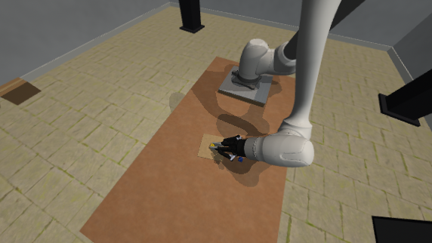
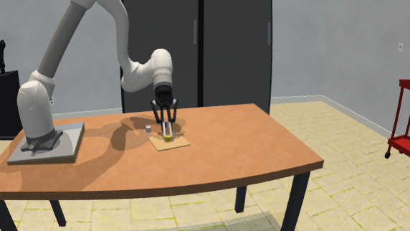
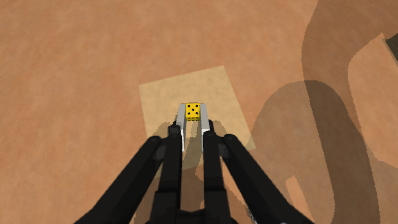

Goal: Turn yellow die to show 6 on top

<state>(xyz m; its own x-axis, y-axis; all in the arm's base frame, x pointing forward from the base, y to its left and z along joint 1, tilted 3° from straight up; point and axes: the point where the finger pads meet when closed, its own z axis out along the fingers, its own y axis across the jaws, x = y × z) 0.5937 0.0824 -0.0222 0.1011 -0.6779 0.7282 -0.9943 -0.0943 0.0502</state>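
My hand is 40 mm above the tan mat and 20 mm to the left of it. Also, from my hand: yellow die: 20 mm to the right, 20 mm below; blue die: 140 mm to the left, 30 mm below, 10 mm behind; white die: 90 mm to the left, 90 mm behind, 30 mm below.
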